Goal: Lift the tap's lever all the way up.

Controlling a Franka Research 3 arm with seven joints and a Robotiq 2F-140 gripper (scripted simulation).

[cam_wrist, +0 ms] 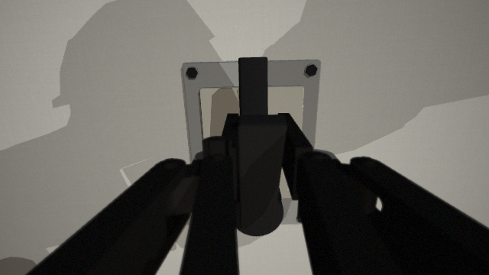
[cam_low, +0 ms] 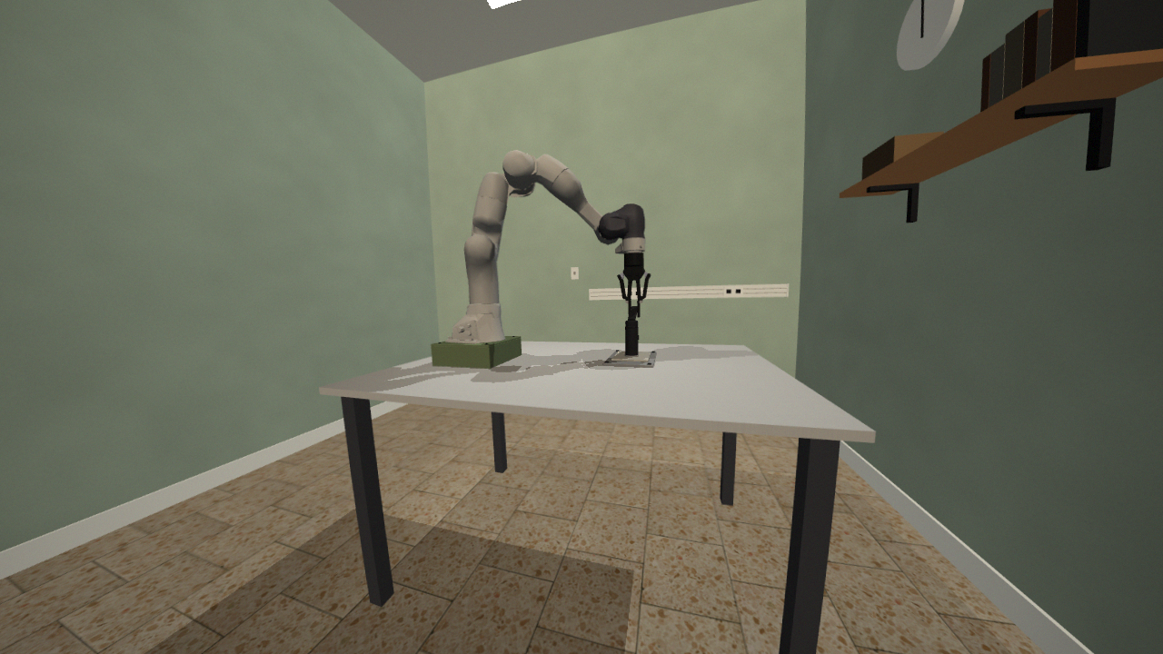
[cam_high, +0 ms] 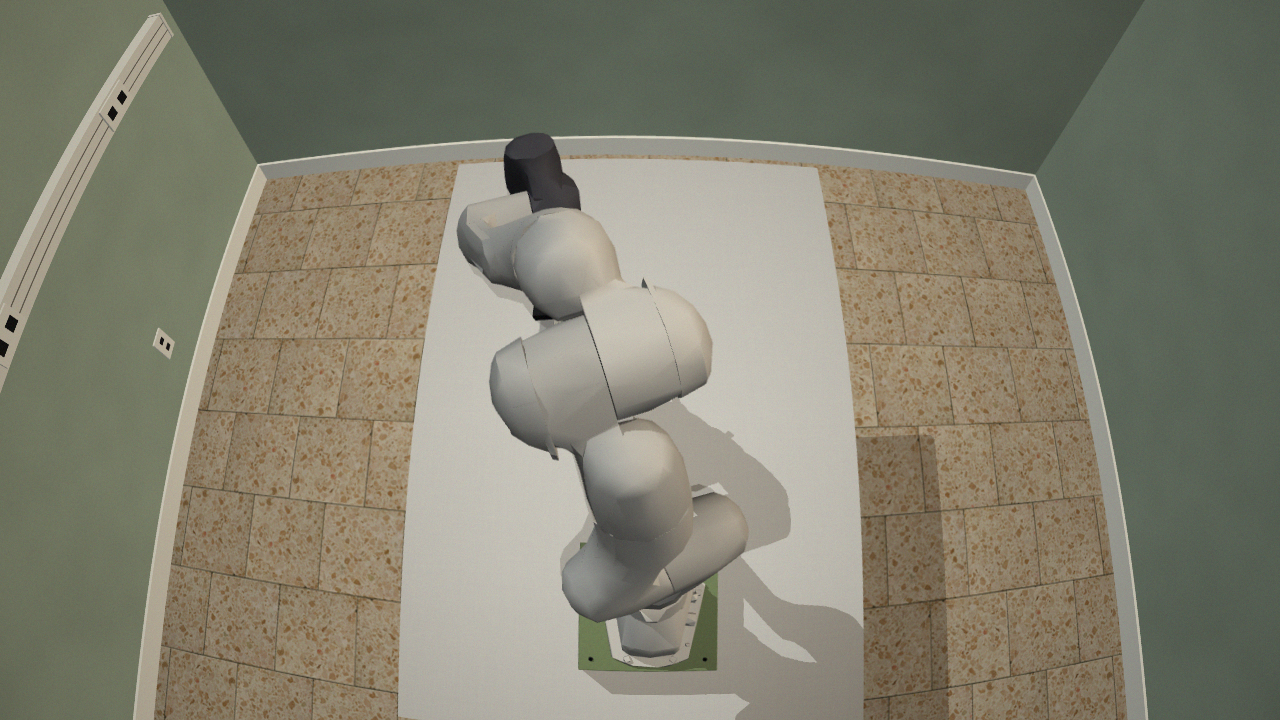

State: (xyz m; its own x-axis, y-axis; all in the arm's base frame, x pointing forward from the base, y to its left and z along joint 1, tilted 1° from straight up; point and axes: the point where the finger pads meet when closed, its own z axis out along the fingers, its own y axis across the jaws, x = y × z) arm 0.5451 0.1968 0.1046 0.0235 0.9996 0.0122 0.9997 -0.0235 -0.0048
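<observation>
Right now the dark lever is 30 mm to the right of my hand and 20 mm below it. The rest, counted from my hand: tap 50 mm to the right, 70 mm below; plate 80 mm to the right, 180 mm below.
</observation>
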